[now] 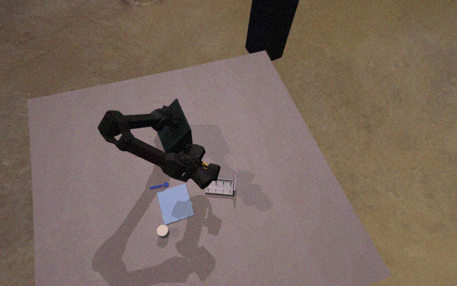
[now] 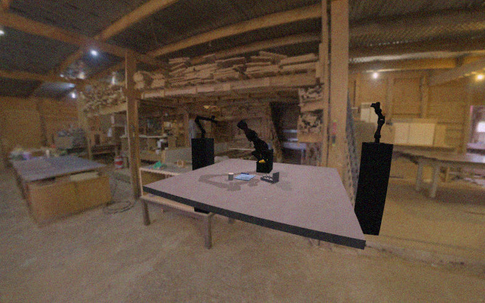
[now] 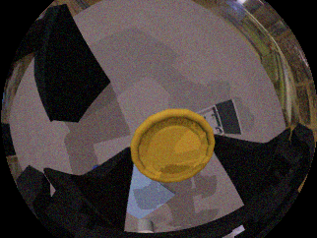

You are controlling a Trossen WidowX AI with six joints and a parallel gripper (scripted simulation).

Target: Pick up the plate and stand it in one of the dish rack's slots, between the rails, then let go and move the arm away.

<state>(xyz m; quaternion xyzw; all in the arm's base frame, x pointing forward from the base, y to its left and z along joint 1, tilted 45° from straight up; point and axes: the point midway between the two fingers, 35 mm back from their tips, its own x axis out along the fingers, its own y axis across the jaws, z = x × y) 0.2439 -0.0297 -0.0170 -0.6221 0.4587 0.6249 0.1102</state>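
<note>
My gripper tip is 11 cm above the grey dish rack, 6 cm to the right of it and 6 cm short of it. Also, from my gripper tip: light blue mat (14 cm to the right, 13 cm below, 4 cm ahead); blue spoon (17 cm to the right, 13 cm below, 6 cm behind); yellow plate (1 cm above).
</note>
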